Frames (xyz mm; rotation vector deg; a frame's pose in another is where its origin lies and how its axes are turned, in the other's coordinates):
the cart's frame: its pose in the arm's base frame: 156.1 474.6 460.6 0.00 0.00 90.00
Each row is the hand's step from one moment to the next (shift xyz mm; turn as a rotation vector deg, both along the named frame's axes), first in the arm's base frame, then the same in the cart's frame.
Working: the arm's base frame: its pose in the cart's frame: -474.6 156.1 -460.6 0.00 0.00 -90.00

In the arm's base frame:
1: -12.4 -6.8 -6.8 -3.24 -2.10 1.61
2: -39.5 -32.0 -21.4 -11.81 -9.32 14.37
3: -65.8 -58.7 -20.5 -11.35 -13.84 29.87
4: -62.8 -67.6 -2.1 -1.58 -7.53 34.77
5: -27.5 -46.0 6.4 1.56 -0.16 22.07
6: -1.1 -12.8 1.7 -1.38 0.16 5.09
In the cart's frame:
1: -6.8 12.4 -6.8 -2.10 3.24 1.61
2: -32.0 39.5 -21.4 -9.32 11.81 14.37
3: -58.7 65.8 -20.5 -13.84 11.35 29.87
4: -67.6 62.8 -2.1 -7.53 1.58 34.77
5: -46.0 27.5 6.4 -0.16 -1.56 22.07
6: -12.8 1.1 1.7 0.16 1.38 5.09

